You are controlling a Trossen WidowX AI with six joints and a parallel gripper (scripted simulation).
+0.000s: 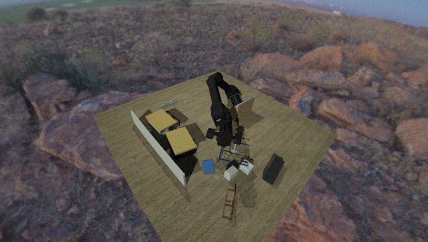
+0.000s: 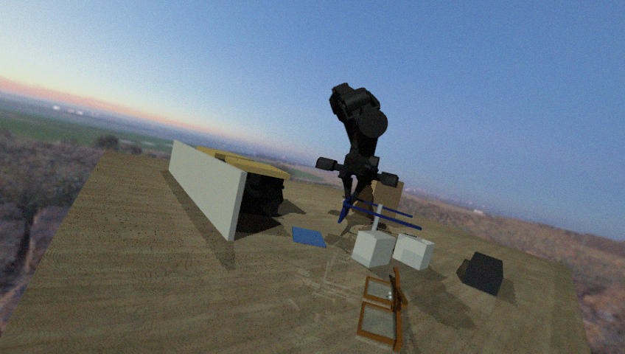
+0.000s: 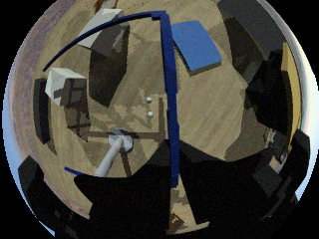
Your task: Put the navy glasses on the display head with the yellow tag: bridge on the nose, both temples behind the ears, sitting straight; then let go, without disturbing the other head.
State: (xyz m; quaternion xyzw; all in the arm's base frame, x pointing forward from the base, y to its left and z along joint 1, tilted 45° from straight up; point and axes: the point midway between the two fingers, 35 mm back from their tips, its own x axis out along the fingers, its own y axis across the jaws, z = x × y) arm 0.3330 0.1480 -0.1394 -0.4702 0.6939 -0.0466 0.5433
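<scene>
The grey post is 60 mm behind my gripper tip, 40 mm to the left of it and 40 mm below it. Round my gripper tip: blue pad: 120 mm ahead, 30 mm to the left, 60 mm below; black box: 140 mm behind, 280 mm to the left, 40 mm below; long white wall: 300 mm ahead, 250 mm to the right, 10 mm below.
</scene>
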